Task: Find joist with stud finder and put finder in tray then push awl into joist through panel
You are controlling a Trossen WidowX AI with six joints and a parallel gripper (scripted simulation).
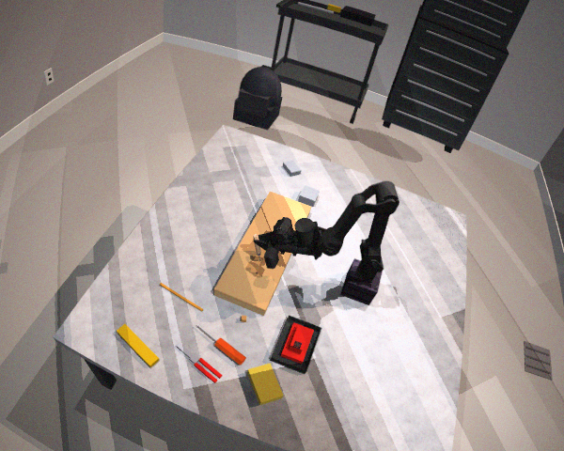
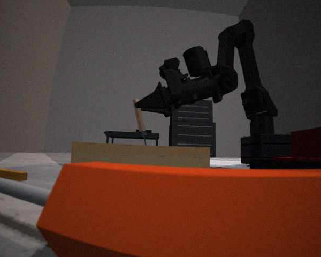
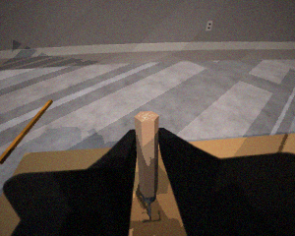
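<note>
The awl is 20 mm behind my gripper tip and 50 mm below it. Round my gripper tip: pencil: 120 mm ahead, 260 mm to the left, 130 mm below; then small tan cube: 100 mm behind, 210 mm to the left, 130 mm below; then stud finder: 290 mm behind, 210 mm to the left, 90 mm below.
</note>
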